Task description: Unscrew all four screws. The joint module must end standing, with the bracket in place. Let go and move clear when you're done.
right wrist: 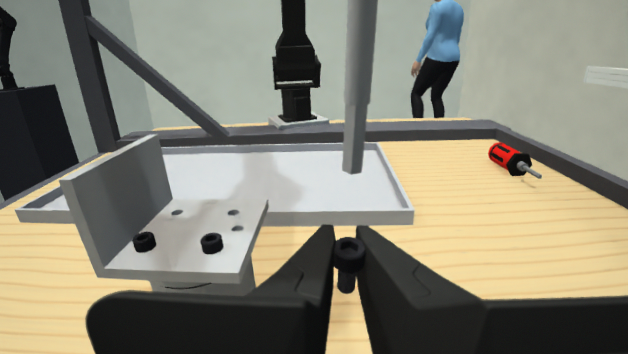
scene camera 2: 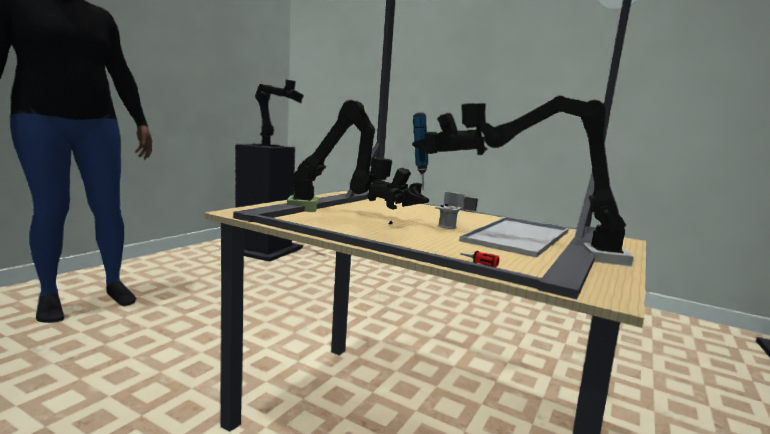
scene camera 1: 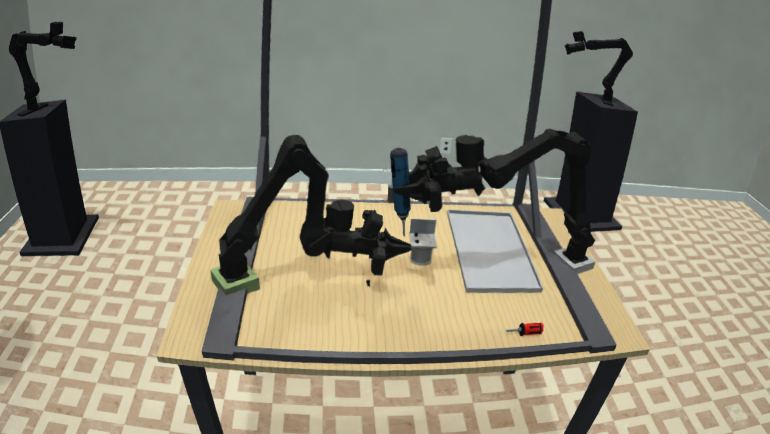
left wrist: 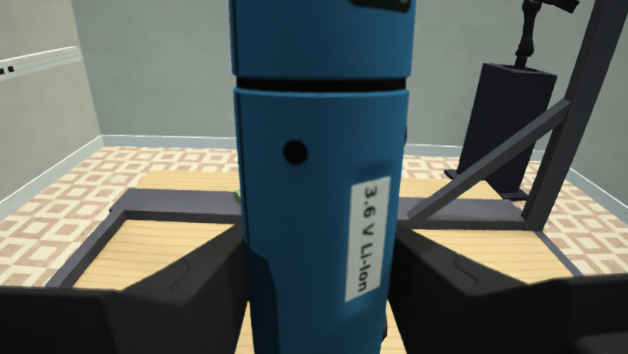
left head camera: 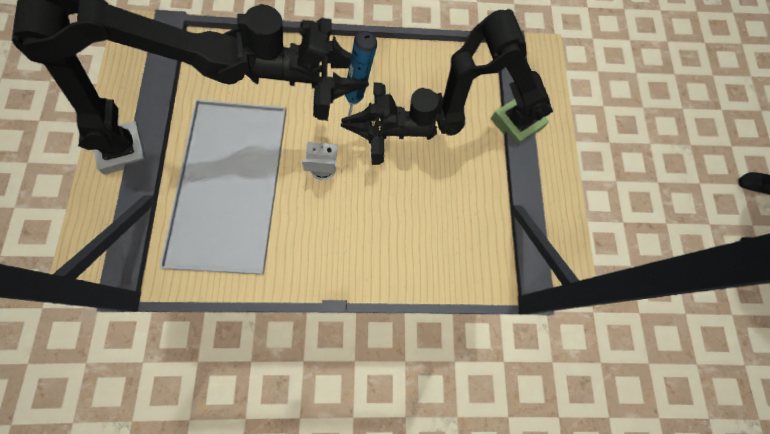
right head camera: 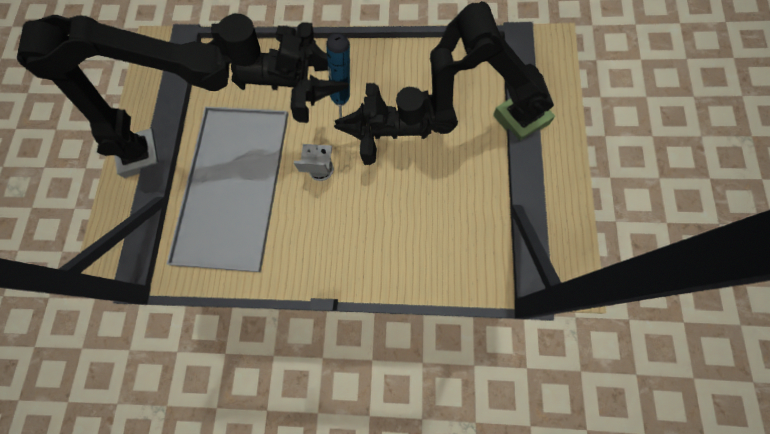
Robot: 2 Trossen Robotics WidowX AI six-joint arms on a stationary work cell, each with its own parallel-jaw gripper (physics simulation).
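Places are measured from the left arm's base along level axes (x back, y right, z up), in millimetres.
Where they show: left gripper, fingertip midpoint: (scene camera 2: 415, 144) (scene camera 1: 393, 186) (left wrist: 315, 232) (left head camera: 368, 74) (right head camera: 348, 75); right gripper, fingertip midpoint: (right wrist: 343, 236) (scene camera 2: 428, 201) (scene camera 1: 410, 247) (left head camera: 340, 122) (right head camera: 334, 124); left arm's base, link origin: (right wrist: 297, 118) (scene camera 2: 606, 248) (scene camera 1: 575, 256) (left head camera: 116, 144) (right head camera: 134, 150); right arm's base, link origin: (scene camera 2: 303, 198) (scene camera 1: 233, 273) (left head camera: 522, 116) (right head camera: 525, 111).
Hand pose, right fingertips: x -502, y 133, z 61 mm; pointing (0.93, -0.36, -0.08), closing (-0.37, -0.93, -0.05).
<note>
Things, the pixels of their top centre, and the offset from my right fingertips.
- grey joint module, top centre: (scene camera 1: 423, 239) (scene camera 2: 449, 207) dz -24, dx +68, dy +57 mm
- blue electric screwdriver, top centre: (left head camera: 357, 37) (right head camera: 328, 39) (scene camera 1: 405, 148) dz +272, dx -37, dy +9 mm
- black screw, top centre: (right wrist: 348, 243) dz +9, dx -16, dy +6 mm
- bit, top centre: (right wrist: 355, 99) dz +52, dx -20, dy +7 mm
- shallow grey tray, top centre: (right wrist: 226, 169) (left head camera: 227, 181) (right head camera: 230, 183) (scene camera 1: 492, 245) (scene camera 2: 518, 231) dz -72, dx +291, dy +28 mm
- red screwdriver, top centre: (right wrist: 518, 152) (scene camera 1: 525, 324) (scene camera 2: 479, 251) dz -59, dx +157, dy -326 mm
The grey joint module (scene camera 1: 421, 255) (scene camera 2: 447, 218) stands upright with the L-shaped bracket (left head camera: 319, 164) (right wrist: 120, 200) on top. In the right wrist view two black screws, one at the left (right wrist: 144, 242) and another (right wrist: 212, 243), sit in the bracket, beside open holes. My left gripper (scene camera 1: 401, 188) (left wrist: 315, 232) is shut on the blue electric screwdriver (left head camera: 361, 62) (right head camera: 338, 64), held upright, bit down. My right gripper (left head camera: 343, 124) (right wrist: 343, 236) is shut on a black screw (right wrist: 349, 255), beside the bracket, below the bit (right wrist: 353, 150) and apart from it. Another screw (scene camera 1: 368, 282) (scene camera 2: 390, 222) lies on the table.
A shallow grey tray (left head camera: 226, 231) (scene camera 1: 501, 277) lies beside the module. A red screwdriver (scene camera 1: 532, 328) (scene camera 2: 486, 258) (right wrist: 502, 156) lies near the table edge. Dark frame rails (scene camera 1: 409, 355) edge the work area.
</note>
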